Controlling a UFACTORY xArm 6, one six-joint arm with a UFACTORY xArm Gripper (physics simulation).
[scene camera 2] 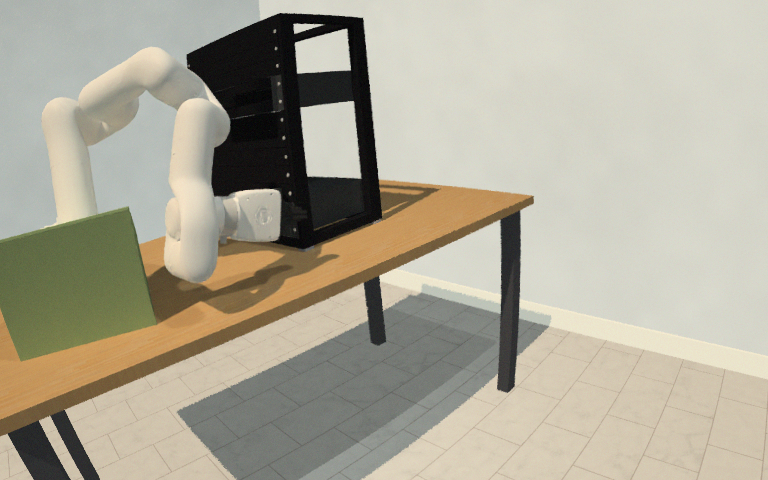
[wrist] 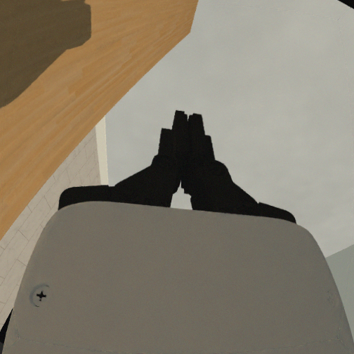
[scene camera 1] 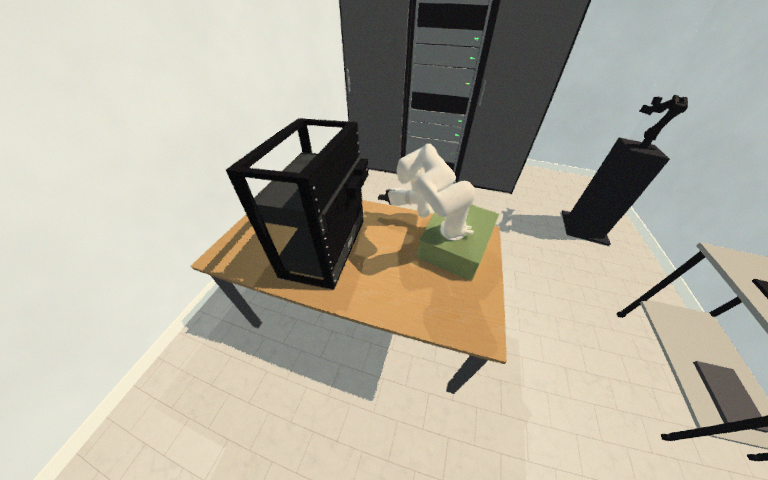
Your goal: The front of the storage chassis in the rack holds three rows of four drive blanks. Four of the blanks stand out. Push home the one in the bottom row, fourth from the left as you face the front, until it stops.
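Pixels of known places: gripper, fingertip midpoint: (scene camera 2: 303, 214) (scene camera 1: 378, 197); arm's base, origin of the base link: (scene camera 2: 81, 235) (scene camera 1: 453, 229).
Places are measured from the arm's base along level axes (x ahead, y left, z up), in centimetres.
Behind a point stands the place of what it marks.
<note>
The black rack (scene camera 1: 257, 226) @(z 17.7, x 69.8, y 48.2 cm) (scene camera 2: 370, 130) @(z 8.5, x 79.6, y -1.3 cm) stands on the table. Its front faces the arm and is very dark; the single drive blanks cannot be told apart, and the bottom-row fourth blank cannot be made out. A dark part (scene camera 1: 359, 172) @(z 24.4, x 45.7, y 7.2 cm) stands out from the front in scene camera 1. My gripper (scene camera 1: 380, 197) @(z -5.0, x 47.0, y -17.5 cm) (scene camera 2: 304, 213) @(z -5.0, x 47.0, y -17.5 cm) (wrist: 183, 130) is shut and empty, with its fingertips together. In scene camera 1 it points toward the rack's front with a gap between. In scene camera 2 its dark fingers overlap the lower part of the rack's near post. The blanks do not show in the wrist view.
The arm stands on a green block (scene camera 1: 447, 263) @(z -12.2, x -1.9, y 11.6 cm) (scene camera 2: 76, 283) @(z -5.4, x -3.5, y -16.7 cm) on the wooden table (scene camera 1: 390, 305) @(z -17.2, x 16.8, y 40.8 cm) (scene camera 2: 453, 206) @(z -17.2, x 103.5, y -7.3 cm) (wrist: 140, 55). A tall server cabinet (scene camera 1: 376, 84) stands behind the table. A black pedestal (scene camera 1: 617, 186) with a small arm stands at the right.
</note>
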